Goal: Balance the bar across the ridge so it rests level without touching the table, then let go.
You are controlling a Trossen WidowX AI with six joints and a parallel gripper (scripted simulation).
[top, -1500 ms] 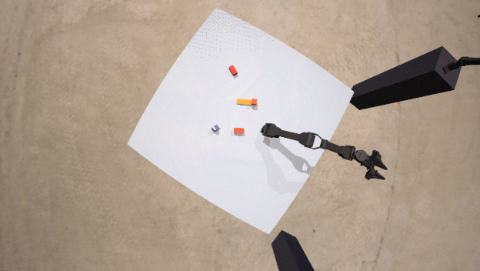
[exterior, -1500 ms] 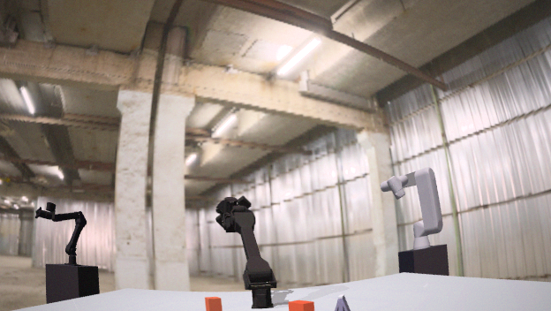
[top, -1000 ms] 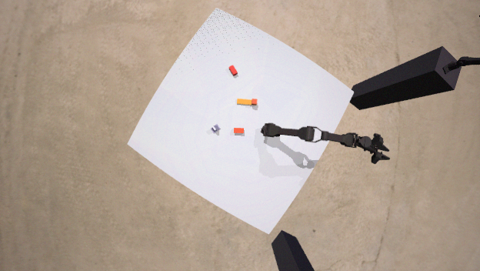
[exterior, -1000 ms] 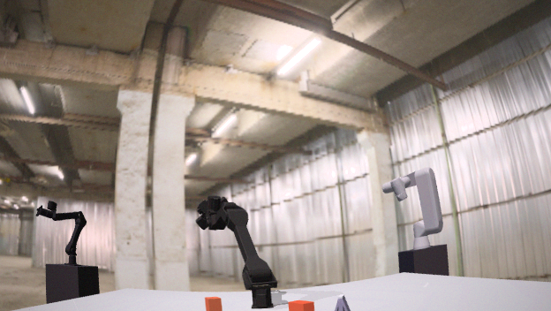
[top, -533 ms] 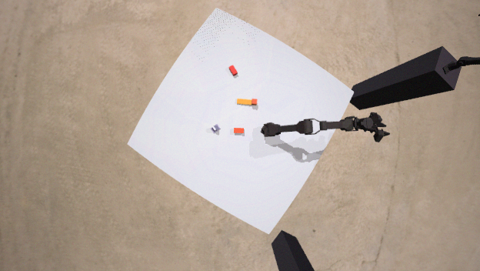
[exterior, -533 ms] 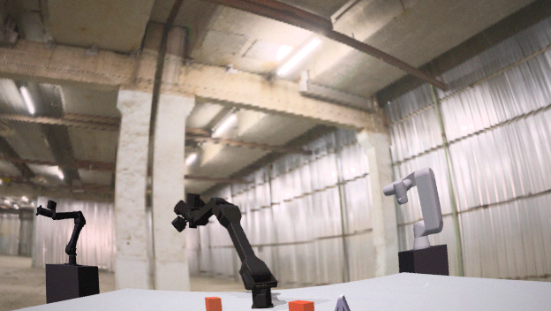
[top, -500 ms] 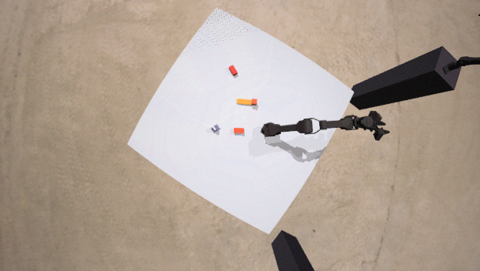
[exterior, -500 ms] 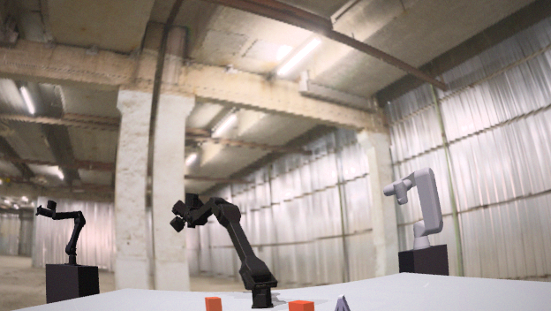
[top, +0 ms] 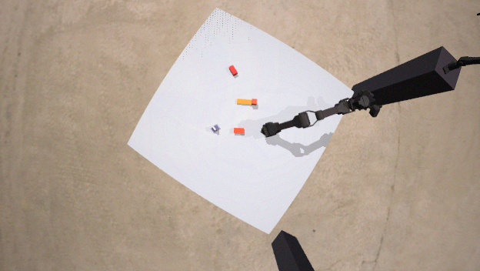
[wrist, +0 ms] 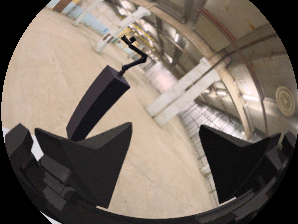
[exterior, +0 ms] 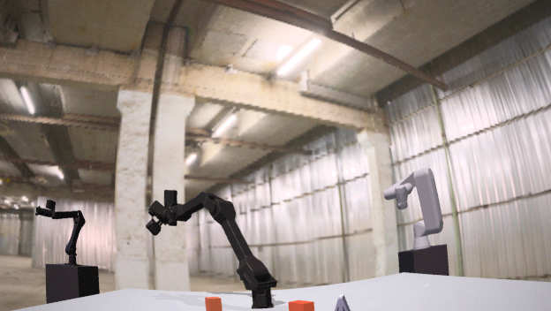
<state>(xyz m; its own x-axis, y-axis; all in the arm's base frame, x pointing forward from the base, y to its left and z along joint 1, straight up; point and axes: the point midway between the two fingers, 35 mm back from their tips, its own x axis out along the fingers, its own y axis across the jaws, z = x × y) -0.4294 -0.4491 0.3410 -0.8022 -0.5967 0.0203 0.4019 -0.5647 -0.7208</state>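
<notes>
The yellow bar lies 66 cm ahead of my gripper tip, 36 cm to the left of it and 32 cm below it.
</notes>
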